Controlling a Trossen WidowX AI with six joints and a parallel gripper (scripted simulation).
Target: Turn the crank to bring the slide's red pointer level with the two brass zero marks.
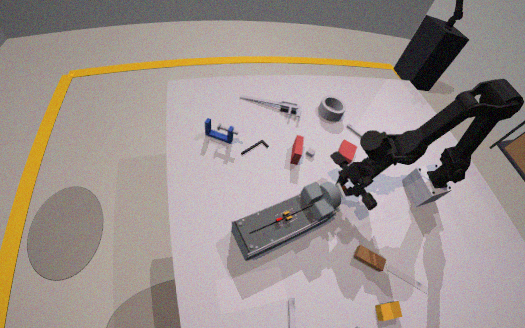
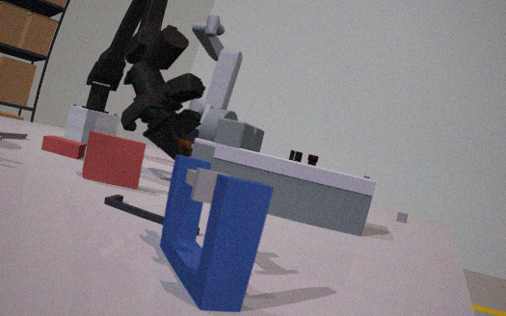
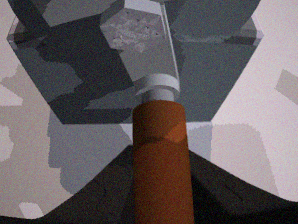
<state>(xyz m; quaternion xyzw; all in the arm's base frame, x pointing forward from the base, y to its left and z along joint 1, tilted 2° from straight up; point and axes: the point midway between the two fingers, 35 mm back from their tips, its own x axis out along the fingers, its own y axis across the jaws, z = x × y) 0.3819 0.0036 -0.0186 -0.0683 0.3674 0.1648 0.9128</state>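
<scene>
Right now my gripper tip is 20 mm past the crank handle, 10 mm to the left of it and 30 mm below it. The rest, counted from my gripper tip: tan block (80 mm behind, 190 mm to the left, 20 mm below); then red pointer (180 mm ahead, 70 mm to the left, 50 mm above); then black hex key (180 mm ahead, 210 mm to the right, 30 mm below).
</scene>
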